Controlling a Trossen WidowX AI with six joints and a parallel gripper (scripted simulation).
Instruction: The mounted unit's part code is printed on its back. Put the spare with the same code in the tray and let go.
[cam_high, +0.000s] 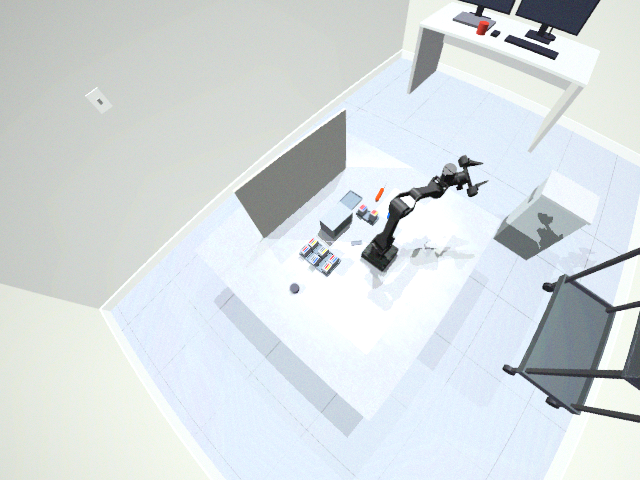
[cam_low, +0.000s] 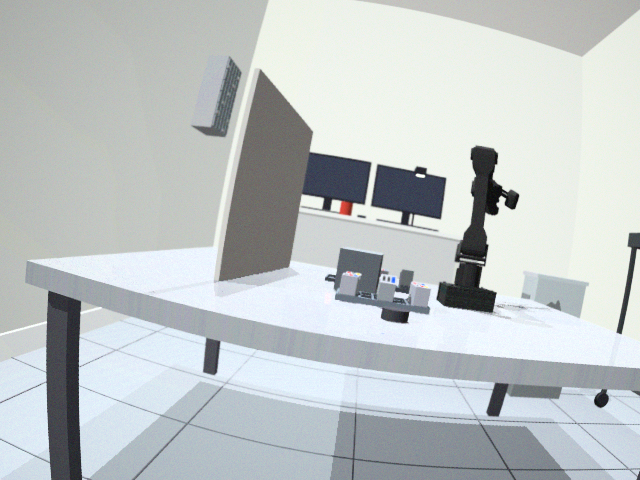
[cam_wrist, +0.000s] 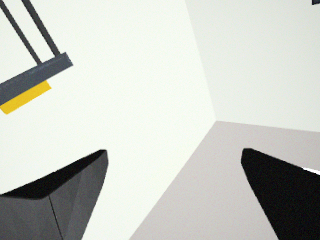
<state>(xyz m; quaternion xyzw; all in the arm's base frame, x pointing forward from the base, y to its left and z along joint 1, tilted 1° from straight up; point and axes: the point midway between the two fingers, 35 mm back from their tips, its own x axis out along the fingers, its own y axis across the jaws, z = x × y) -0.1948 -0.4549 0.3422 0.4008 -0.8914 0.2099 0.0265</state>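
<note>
The grey mounted unit is 51 cm ahead of my gripper tip, 48 cm to the left of it and 34 cm below it. The rest, counted from my gripper tip: beige panel (76 cm ahead, 45 cm to the left, 17 cm below); then dark round puck (90 cm to the left, 44 cm ahead, 39 cm below).
</note>
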